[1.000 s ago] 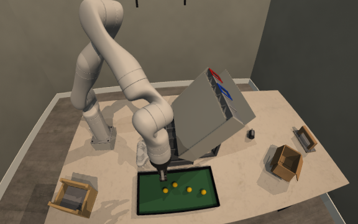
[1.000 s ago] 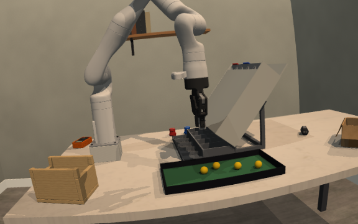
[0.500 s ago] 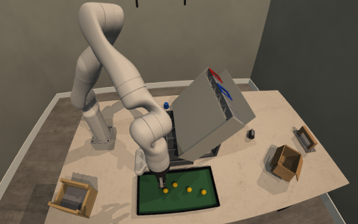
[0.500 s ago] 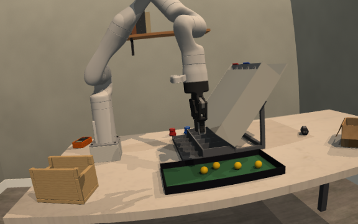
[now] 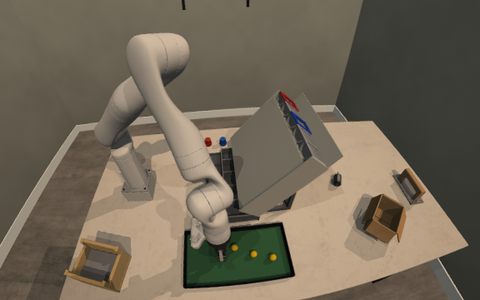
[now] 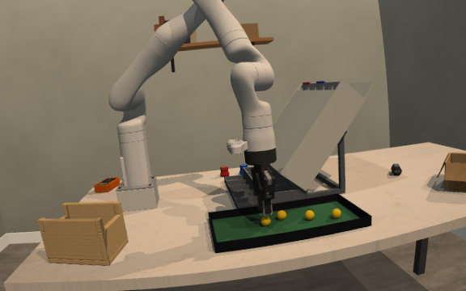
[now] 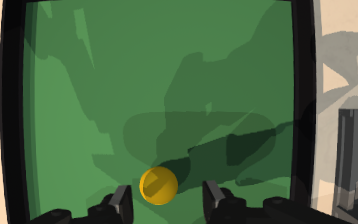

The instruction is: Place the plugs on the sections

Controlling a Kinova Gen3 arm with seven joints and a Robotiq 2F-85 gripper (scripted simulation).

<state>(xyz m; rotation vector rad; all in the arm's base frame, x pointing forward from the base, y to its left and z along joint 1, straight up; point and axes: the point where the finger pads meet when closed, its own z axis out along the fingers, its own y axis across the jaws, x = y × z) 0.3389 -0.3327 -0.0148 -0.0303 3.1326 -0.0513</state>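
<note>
Right now the green marble tray is 50 mm below my hand, 50 mm ahead of it and 10 mm to the right of it. Round my hand: black object: 570 mm ahead, 250 mm to the left, 40 mm below; then wooden crate: 440 mm behind, 30 mm to the right, 10 mm below; then grey slanted cover: 320 mm to the left, 180 mm ahead, 150 mm above.
</note>
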